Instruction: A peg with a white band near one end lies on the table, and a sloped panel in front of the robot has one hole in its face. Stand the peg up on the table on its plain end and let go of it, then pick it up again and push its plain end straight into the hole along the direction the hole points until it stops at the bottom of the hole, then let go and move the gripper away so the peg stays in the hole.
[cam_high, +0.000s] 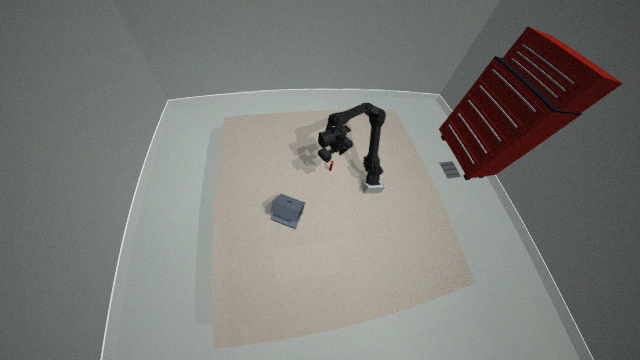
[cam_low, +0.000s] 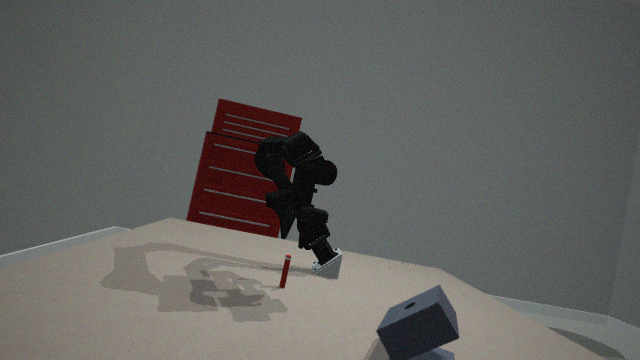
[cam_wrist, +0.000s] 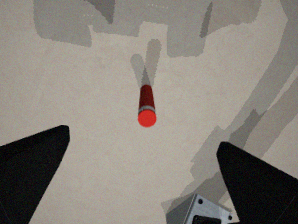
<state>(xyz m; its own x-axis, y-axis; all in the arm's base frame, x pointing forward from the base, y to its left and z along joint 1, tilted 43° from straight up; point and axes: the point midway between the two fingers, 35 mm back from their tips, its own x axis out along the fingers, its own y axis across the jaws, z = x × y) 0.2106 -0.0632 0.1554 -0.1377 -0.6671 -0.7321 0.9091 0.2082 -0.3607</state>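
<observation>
The red peg lies 50 mm below my gripper tip. From my gripper tip the other things lie so: grey sloped panel: 270 mm ahead, 210 mm to the left, 40 mm below.
</observation>
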